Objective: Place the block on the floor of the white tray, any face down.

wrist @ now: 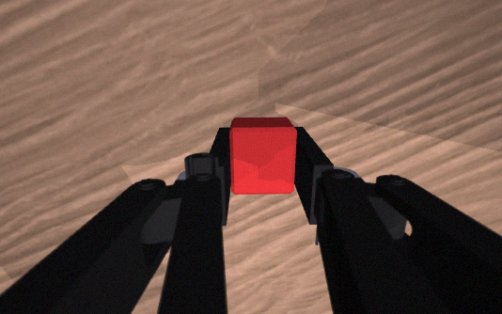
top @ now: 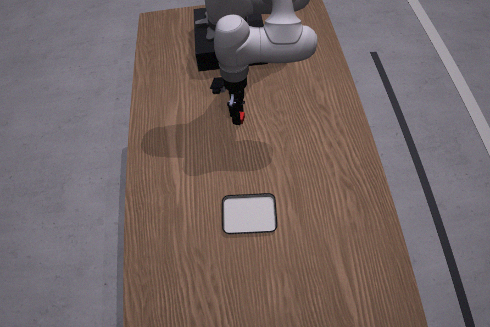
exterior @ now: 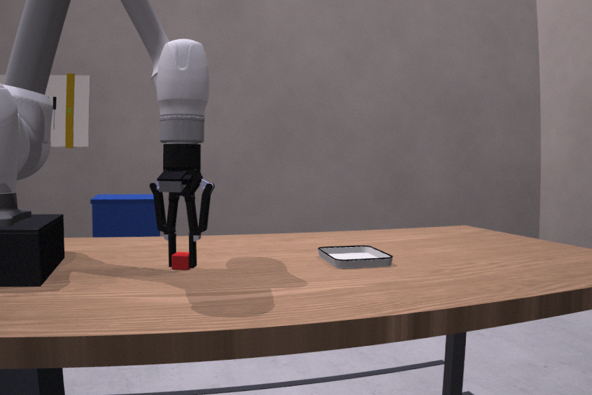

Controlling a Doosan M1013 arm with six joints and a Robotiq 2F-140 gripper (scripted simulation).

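Now: hand 2 cm above the red block. The rest, counted from my hand: white tray 37 cm ahead, 2 cm below.
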